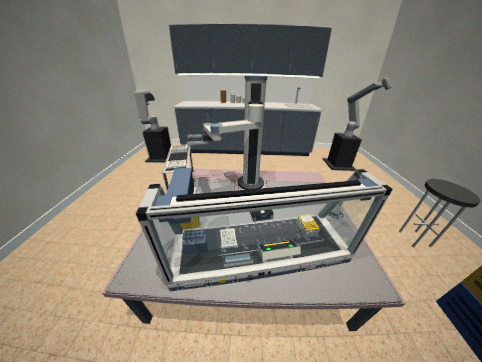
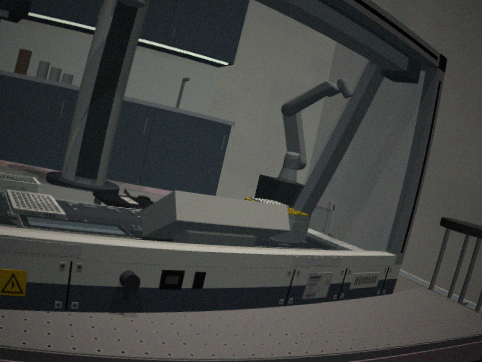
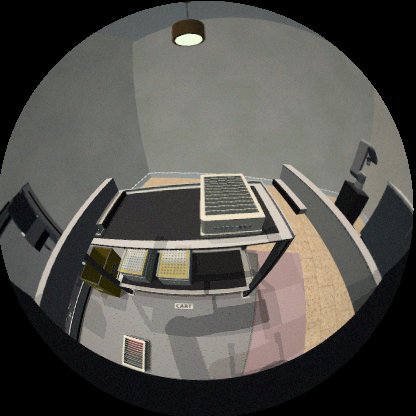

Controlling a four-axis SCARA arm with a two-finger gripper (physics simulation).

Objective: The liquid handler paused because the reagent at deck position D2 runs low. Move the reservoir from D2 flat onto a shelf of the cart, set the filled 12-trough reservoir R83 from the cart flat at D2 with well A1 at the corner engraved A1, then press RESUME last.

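Seen in the pictures: gripper, fingertip midpoint: [image 1: 187,140] [image 3: 196,175]; arm's base, origin of the base link: [image 1: 250,182].
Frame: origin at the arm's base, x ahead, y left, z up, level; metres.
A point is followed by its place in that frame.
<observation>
My gripper [image 1: 189,140] @[x 0.139, y -0.505, z 0.459 m] [image 3: 196,175] @[x 0.139, y -0.505, z 0.459 m] is open, its two fingers reaching over the cart's top shelf [image 3: 175,243] @[x 0.175, y -0.497, z 0.363 m] with nothing between them. A white reservoir with many parallel troughs [image 3: 231,200] @[x 0.109, y -0.569, z 0.388 m] lies flat on that shelf, nearer the right finger; its label is too small to read. The left finger covers the shelf's left end. On the deck, a white plate with a grid of openings [image 1: 228,237] @[x 0.727, y -0.144, z 0.084 m] [image 2: 34,201] @[x 0.726, y -0.144, z 0.085 m] stands behind a flat pale-blue tray [image 1: 238,258] [image 2: 77,225]. Deck position names, the corner A1 and the word RESUME are not legible.
The lower cart shelf holds two yellow-and-white boxes [image 3: 135,264] @[x 0.351, y -0.503, z 0.183 m] [image 3: 174,265] @[x 0.236, y -0.538, z 0.183 m]. A yellow bin [image 3: 102,270] is at the left. A striped plate with red [image 3: 135,352] @[x 0.318, y -0.211, z 0.031 m] lies on the bench. The handler's frame bar [image 1: 270,192] @[x 0.877, y 0.036, z 0.524 m] spans above its deck. A grey box [image 2: 215,215] stands on the deck.
</observation>
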